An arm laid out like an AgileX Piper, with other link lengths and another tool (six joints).
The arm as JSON. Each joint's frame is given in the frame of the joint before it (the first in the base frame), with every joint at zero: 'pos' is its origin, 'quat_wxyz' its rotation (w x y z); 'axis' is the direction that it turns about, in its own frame. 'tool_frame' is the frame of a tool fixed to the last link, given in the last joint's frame.
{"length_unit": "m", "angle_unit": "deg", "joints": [
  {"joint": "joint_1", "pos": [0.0, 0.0, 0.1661], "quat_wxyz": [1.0, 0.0, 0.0, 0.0], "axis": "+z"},
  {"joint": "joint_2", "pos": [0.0, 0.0, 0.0], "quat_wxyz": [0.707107, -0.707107, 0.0, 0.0], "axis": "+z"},
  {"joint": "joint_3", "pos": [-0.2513, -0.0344, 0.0], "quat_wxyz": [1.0, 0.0, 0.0, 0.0], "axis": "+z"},
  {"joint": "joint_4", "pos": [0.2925, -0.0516, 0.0], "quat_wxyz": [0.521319, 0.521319, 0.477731, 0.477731], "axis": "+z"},
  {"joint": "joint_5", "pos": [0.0, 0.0, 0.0], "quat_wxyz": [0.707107, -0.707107, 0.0, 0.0], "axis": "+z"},
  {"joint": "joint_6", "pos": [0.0, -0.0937, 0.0], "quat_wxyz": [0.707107, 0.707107, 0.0, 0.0], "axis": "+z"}
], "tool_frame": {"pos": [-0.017, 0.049, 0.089], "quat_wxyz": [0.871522, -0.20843, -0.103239, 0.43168]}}
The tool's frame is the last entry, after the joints.
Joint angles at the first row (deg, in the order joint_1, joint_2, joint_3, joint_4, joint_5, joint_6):
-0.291 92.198 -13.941 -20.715 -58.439 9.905
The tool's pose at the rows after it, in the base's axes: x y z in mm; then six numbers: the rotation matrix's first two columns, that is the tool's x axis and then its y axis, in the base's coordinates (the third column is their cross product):
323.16, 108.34, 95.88, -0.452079, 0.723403, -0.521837, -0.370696, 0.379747, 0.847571
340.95, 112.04, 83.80, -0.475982, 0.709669, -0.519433, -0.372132, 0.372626, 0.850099
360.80, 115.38, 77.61, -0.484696, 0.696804, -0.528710, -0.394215, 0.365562, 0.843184
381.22, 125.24, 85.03, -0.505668, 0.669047, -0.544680, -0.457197, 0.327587, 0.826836
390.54, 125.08, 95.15, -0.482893, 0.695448, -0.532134, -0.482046, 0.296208, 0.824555
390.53, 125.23, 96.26, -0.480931, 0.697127, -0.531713, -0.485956, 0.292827, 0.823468
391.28, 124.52, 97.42, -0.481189, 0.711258, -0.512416, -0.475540, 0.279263, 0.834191
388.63, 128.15, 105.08, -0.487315, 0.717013, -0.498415, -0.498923, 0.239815, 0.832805
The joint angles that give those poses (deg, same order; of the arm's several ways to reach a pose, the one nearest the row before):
-0.291 98.300 -18.258 -23.908 -58.877 10.457
-0.292 104.345 -23.439 -25.441 -59.232 10.528
-0.290 109.242 -28.815 -26.807 -59.695 10.528
-0.292 112.327 -35.051 -31.347 -60.128 12.487
-0.290 113.129 -36.821 -30.952 -62.026 14.078
-0.290 113.128 -36.821 -30.945 -62.357 14.137
-0.292 113.128 -36.821 -30.782 -62.357 15.425
-0.291 113.027 -36.822 -32.108 -64.459 16.955

